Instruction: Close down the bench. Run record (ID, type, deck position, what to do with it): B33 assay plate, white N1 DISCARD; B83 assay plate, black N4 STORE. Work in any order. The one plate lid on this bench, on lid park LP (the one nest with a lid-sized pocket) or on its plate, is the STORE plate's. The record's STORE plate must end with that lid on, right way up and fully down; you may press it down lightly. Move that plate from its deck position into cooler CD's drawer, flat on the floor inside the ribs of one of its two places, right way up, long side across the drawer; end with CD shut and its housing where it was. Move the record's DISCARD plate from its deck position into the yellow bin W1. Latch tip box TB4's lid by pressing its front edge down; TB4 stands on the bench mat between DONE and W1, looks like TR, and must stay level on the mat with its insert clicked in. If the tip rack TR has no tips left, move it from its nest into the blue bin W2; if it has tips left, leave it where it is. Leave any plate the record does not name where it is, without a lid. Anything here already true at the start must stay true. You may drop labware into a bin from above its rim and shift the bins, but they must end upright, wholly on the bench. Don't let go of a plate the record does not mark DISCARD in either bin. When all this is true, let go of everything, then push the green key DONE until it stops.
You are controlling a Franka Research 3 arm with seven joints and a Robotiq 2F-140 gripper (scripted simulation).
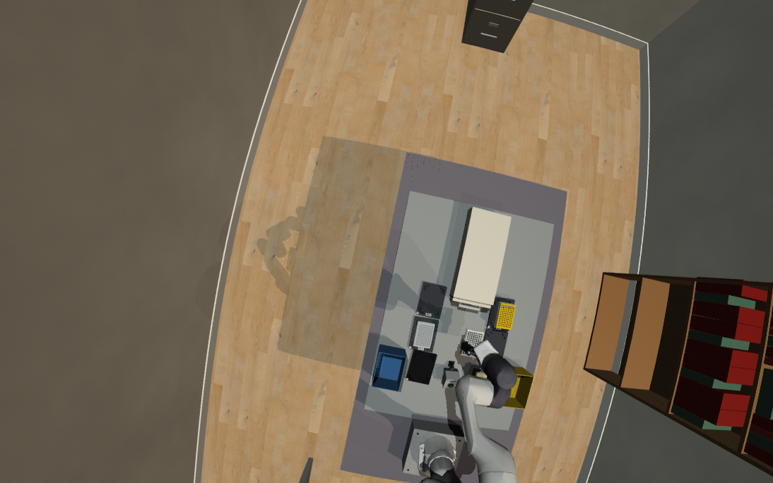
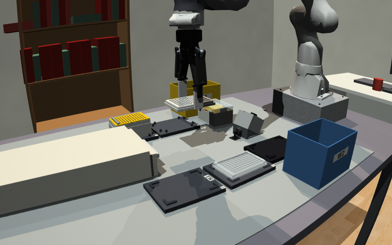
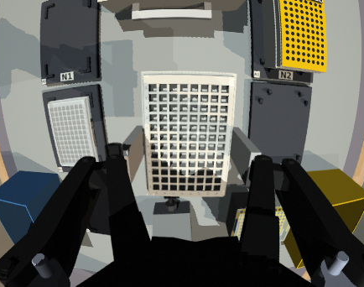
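Now: the yellow bin W1 210 mm behind my hand, 310 mm to the right of it and 130 mm below it. The rest, counted from my hand: white plate: 20 mm below; tip rack TR: 140 mm ahead, 170 mm to the right, 110 mm below; nest N4: 30 mm behind, 170 mm to the right, 160 mm below.
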